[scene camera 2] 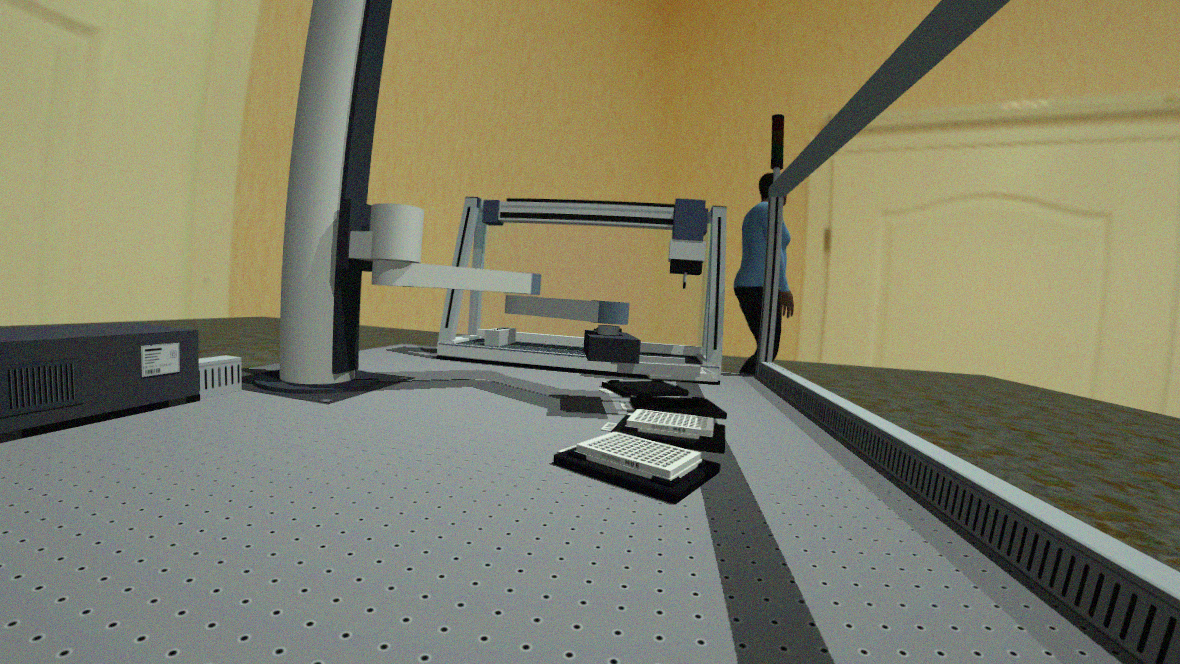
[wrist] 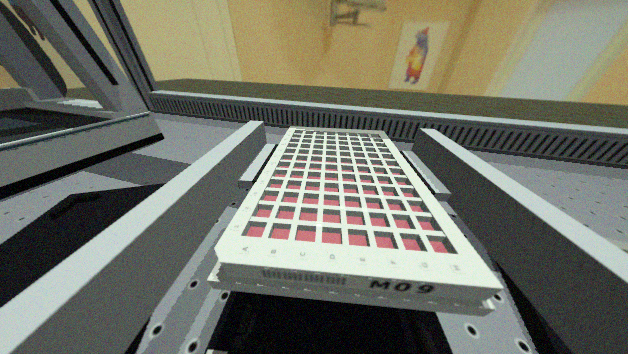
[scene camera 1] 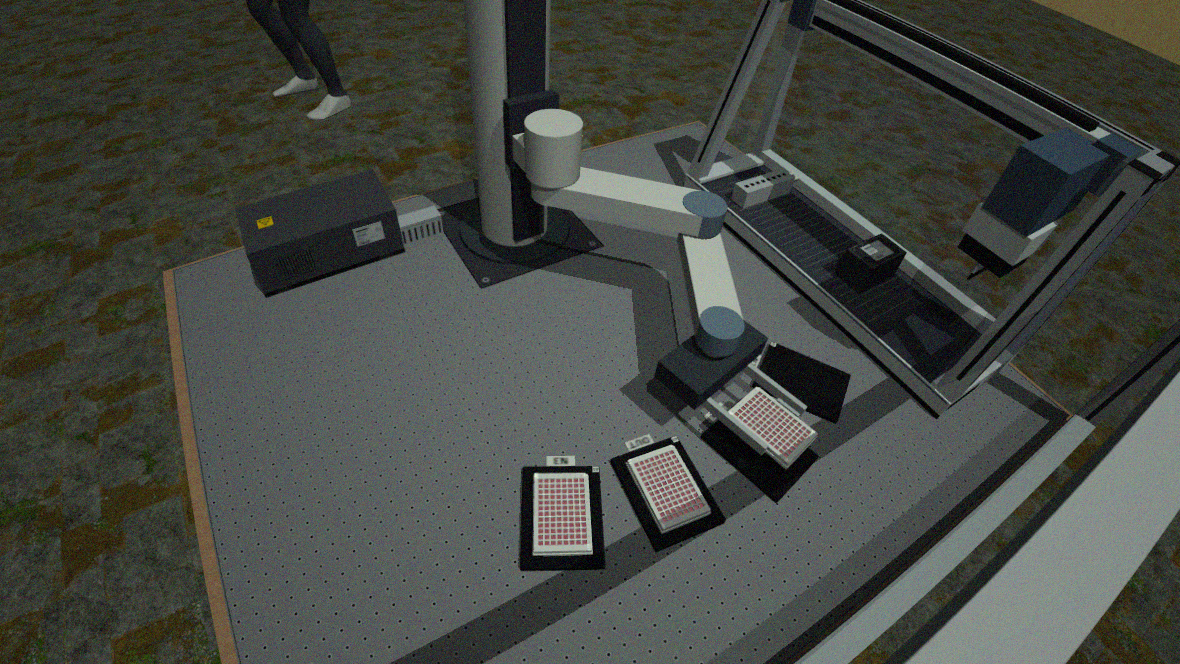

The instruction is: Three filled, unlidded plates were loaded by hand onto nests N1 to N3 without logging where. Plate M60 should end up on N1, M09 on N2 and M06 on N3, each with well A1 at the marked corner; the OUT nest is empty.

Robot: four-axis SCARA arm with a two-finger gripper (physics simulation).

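Places are measured from the arm's base along level axes (x ahead, y left, z up), in metres.
Where they show: gripper, fingertip midpoint: (scene camera 2: 691, 366) (wrist: 338, 139) (scene camera 1: 785, 430); arm's base at its link origin: (scene camera 2: 317, 386) (scene camera 1: 514, 232).
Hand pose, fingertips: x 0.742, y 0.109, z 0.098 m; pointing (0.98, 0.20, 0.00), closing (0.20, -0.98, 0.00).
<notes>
Things, the pixels of their top centre, and the offset from my fingertips. "pt": a spot on its surface instead.
- plate M09 at its top centre: (wrist: 339, 163) (scene camera 1: 772, 423) (scene camera 2: 679, 369) 0.023 m back, 0.005 m right, 0.005 m down
- bare black nest at its top centre: (wrist: 330, 230) (scene camera 1: 761, 443) (scene camera 2: 676, 400) 0.022 m back, 0.005 m right, 0.067 m down
- filled plate at its top centre: (scene camera 2: 672, 419) (scene camera 1: 668, 484) 0.038 m back, 0.190 m right, 0.059 m down
- OUT nest at a spot on its surface: (scene camera 2: 717, 437) (scene camera 1: 676, 533) pt 0.029 m ahead, 0.221 m right, 0.073 m down
- N3 at a spot on its surface: (scene camera 2: 676, 491) pt 0.039 m back, 0.439 m right, 0.073 m down
- dark tool head at a spot on its surface: (scene camera 1: 1047, 177) pt 0.013 m ahead, 0.356 m left, 0.384 m up
- dark box at a spot on its surface: (scene camera 2: 99, 375) pt 0.777 m back, 0.512 m right, 0.022 m down
My gripper (scene camera 1: 774, 425) (wrist: 338, 139) is shut on plate M09 (scene camera 1: 769, 422) (wrist: 340, 200), white with red wells, held level above a bare black nest (scene camera 1: 779, 485) (scene camera 2: 676, 405). That nest's label is hidden. Scene camera 2 shows the dark gripper body; fingers and held plate are not distinguishable there. Another black nest (scene camera 1: 804, 382) (scene camera 2: 644, 387) beyond it is bare. A filled plate (scene camera 1: 666, 487) (scene camera 2: 670, 421) sits on the OUT nest (scene camera 1: 666, 540) (scene camera 2: 717, 437), and another plate (scene camera 1: 562, 513) (scene camera 2: 639, 454) sits on N3 (scene camera 1: 561, 562) (scene camera 2: 676, 491); their IDs are unreadable.
A gantry frame (scene camera 1: 833, 330) (scene camera 2: 719, 289) with a dark tool head (scene camera 1: 1047, 177) (scene camera 2: 689, 218) stands beyond the bare nests. A dark box (scene camera 1: 321, 231) (scene camera 2: 99, 375) stands left of the arm column (scene camera 1: 495, 123) (scene camera 2: 317, 206). A slotted rail (scene camera 2: 924, 462) (wrist: 350, 120) runs along the table edge.
</notes>
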